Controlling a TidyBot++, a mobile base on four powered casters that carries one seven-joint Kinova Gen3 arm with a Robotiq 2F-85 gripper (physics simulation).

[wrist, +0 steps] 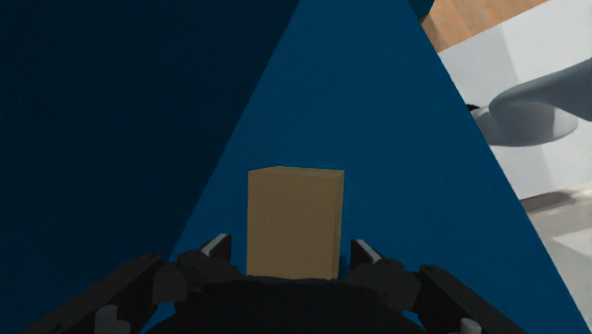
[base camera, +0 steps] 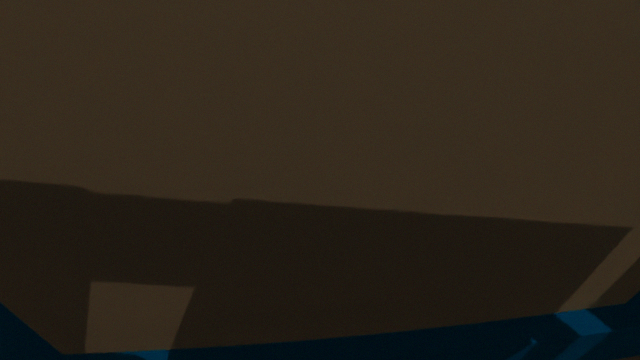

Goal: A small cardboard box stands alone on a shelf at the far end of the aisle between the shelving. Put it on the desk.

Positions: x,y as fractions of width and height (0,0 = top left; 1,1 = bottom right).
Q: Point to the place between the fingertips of my gripper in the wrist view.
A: At 0.49,0.75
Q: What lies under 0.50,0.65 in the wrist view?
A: A small cardboard box.
